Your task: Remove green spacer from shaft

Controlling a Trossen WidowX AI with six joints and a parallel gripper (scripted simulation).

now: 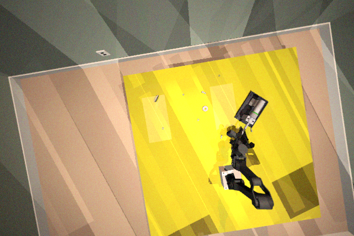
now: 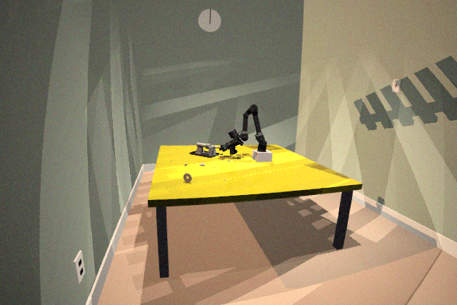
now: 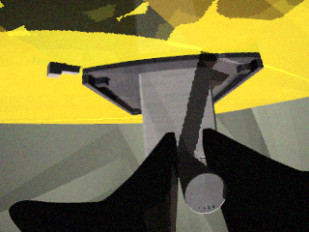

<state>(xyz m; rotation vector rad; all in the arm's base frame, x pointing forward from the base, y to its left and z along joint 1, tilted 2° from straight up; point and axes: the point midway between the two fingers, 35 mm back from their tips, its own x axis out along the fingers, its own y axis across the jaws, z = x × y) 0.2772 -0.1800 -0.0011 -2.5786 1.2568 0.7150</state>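
Now: gripper tip 4 cm to the left of the grey shaft, 3 cm short of it and 2 cm below it. The rest, counted from my gripper tip: green spacer (10 cm to the right, 8 cm ahead, 2 cm above).
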